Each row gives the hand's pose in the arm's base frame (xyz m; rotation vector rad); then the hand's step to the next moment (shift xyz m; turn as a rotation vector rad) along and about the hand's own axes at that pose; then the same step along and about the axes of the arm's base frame.
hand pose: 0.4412 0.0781 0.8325 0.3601 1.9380 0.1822
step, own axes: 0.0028 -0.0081 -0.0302 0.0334 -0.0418 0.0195
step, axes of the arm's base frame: -0.0302 -0.0055 0.0068 -0.0006 -0.0290 -0.0490
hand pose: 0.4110 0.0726 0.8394 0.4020 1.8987 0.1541
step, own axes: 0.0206 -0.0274 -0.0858 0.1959 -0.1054 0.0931
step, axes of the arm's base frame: -0.0916 -0.0110 0.0044 0.0047 -0.0380 -0.2381
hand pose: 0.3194 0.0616 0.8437 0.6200 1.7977 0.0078
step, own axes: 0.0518 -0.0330 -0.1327 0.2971 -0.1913 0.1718
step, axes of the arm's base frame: -0.1418 0.0332 -0.0135 0.0219 -0.0940 -0.3809
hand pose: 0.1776 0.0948 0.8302 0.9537 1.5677 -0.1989
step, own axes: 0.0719 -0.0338 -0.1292 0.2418 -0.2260 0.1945
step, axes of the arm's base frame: -0.1139 0.0901 -0.0436 0.0121 -0.1555 -0.3508
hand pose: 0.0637 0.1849 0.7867 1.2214 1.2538 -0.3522
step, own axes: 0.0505 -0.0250 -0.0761 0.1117 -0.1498 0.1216
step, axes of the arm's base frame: -0.0412 0.0737 -0.0428 -0.0130 -0.1158 -0.1900
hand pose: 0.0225 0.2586 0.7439 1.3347 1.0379 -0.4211
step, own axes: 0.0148 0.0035 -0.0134 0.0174 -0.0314 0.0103
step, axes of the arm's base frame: 0.0054 0.0176 -0.0085 -0.0115 -0.0120 -0.0334
